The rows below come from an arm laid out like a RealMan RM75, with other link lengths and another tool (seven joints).
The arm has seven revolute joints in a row. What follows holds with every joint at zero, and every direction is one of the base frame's. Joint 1 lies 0.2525 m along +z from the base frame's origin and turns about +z. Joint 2 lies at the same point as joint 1 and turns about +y. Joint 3 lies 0.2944 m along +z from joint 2 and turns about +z. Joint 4 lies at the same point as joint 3 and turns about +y. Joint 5 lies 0.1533 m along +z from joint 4 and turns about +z. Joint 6 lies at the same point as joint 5 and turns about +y. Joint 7 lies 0.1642 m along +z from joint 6 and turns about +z. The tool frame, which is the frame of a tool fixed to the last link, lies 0.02 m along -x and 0.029 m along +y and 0.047 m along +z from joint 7; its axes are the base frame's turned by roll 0, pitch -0.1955 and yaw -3.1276 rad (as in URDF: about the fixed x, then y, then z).
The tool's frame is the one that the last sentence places.
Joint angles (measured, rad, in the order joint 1, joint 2, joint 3, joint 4, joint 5, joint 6, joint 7), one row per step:
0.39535, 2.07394, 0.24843, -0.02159, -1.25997, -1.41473, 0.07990
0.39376, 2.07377, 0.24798, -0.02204, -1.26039, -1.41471, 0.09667
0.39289, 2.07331, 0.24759, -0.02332, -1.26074, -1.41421, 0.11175
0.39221, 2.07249, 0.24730, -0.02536, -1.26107, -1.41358, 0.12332
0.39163, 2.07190, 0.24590, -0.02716, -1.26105, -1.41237, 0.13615
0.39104, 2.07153, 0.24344, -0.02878, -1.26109, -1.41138, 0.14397
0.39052, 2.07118, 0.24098, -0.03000, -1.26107, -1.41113, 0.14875
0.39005, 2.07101, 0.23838, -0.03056, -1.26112, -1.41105, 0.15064
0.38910, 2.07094, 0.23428, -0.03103, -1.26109, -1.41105, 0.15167
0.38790, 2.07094, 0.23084, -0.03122, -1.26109, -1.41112, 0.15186
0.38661, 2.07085, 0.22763, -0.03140, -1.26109, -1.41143, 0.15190
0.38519, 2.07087, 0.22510, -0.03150, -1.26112, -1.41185, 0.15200
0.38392, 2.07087, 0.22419, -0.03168, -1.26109, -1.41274, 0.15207
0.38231, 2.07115, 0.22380, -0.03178, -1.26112, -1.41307, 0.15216
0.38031, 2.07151, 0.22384, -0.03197, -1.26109, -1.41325, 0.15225
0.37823, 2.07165, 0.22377, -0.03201, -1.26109, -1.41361, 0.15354
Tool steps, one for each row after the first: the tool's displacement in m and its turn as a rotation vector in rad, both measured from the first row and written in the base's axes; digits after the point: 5 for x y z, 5 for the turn. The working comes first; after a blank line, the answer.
Tool pose at each row, in the base's axes (x y z in m, rotation vector in rad; the steps are taken from these numbers as rounded here):
0.33683, 0.35013, 0.11312, -0.76343, -1.48737, -2.10799
0.33717, 0.34943, 0.11364, -0.77244, -1.48019, -2.09422
0.33746, 0.34900, 0.11435, -0.77957, -1.47406, -2.08255
0.33784, 0.34869, 0.11523, -0.78399, -1.46971, -2.07497
0.33814, 0.34846, 0.11583, -0.78970, -1.46577, -2.06532
0.33828, 0.34833, 0.11598, -0.79257, -1.46544, -2.05913
0.33827, 0.34823, 0.11604, -0.79337, -1.46620, -2.05525
0.33816, 0.34818, 0.11581, -0.79311, -1.46842, -2.05301
0.33802, 0.34805, 0.11525, -0.79235, -1.47260, -2.05086
0.33801, 0.34781, 0.11471, -0.79186, -1.47636, -2.04969
0.33804, 0.34751, 0.11427, -0.79111, -1.47983, -2.04892
0.33815, 0.34713, 0.11388, -0.79081, -1.48245, -2.04840
0.33833, 0.34668, 0.11385, -0.79041, -1.48301, -2.04889
0.33875, 0.34612, 0.11371, -0.79153, -1.48315, -2.04958
0.33938, 0.34540, 0.11361, -0.79338, -1.48275, -2.05088
0.34000, 0.34466, 0.11362, -0.79554, -1.48184, -2.05112

0.00034, -0.00070, 0.00052, 0.00002, 0.01457, 0.00525
0.00063, -0.00113, 0.00123, 0.00016, 0.02674, 0.00995
0.00101, -0.00144, 0.00211, 0.00053, 0.03472, 0.01316
0.00131, -0.00167, 0.00271, -0.00012, 0.04424, 0.01692
0.00145, -0.00180, 0.00286, -0.00188, 0.04910, 0.01943
0.00144, -0.00190, 0.00292, -0.00342, 0.05131, 0.02144
0.00133, -0.00195, 0.00269, -0.00536, 0.05153, 0.02274
0.00119, -0.00208, 0.00213, -0.00853, 0.05065, 0.02396
0.00118, -0.00232, 0.00159, -0.01125, 0.04951, 0.02443
0.00121, -0.00262, 0.00115, -0.01363, 0.04816, 0.02482
0.00132, -0.00300, 0.00076, -0.01548, 0.04721, 0.02492
0.00150, -0.00345, 0.00073, -0.01567, 0.04653, 0.02474
0.00192, -0.00401, 0.00059, -0.01587, 0.04655, 0.02359
0.00255, -0.00473, 0.00049, -0.01575, 0.04676, 0.02170
0.00317, -0.00547, 0.00050, -0.01557, 0.04791, 0.02041

